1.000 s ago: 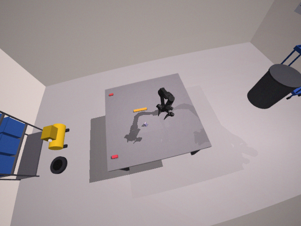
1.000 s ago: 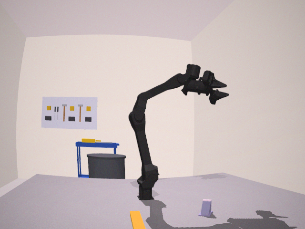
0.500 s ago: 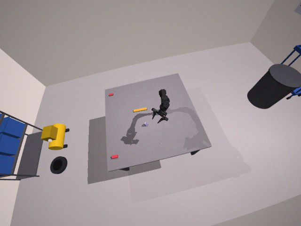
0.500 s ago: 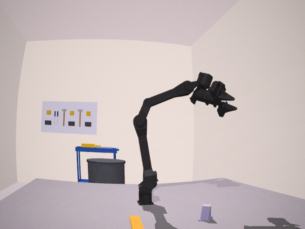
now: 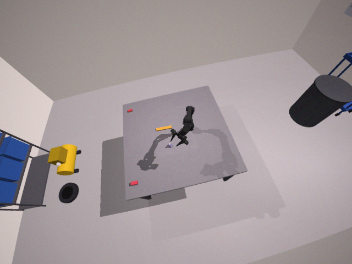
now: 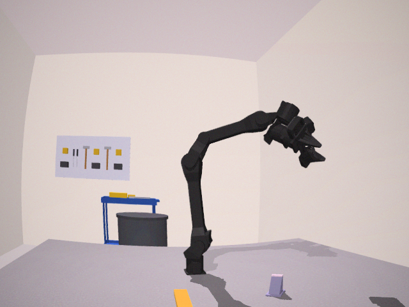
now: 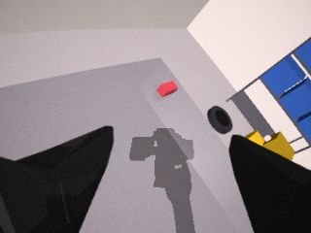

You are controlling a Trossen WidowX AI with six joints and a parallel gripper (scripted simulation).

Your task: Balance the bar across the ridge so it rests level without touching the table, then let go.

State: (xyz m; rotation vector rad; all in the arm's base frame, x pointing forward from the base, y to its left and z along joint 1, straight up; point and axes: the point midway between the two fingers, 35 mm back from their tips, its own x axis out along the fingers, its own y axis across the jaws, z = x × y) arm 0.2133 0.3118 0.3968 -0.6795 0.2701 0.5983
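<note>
The orange bar lies 41 cm to the right of my gripper tip, 37 cm below it and 8 cm ahead of it.
</note>
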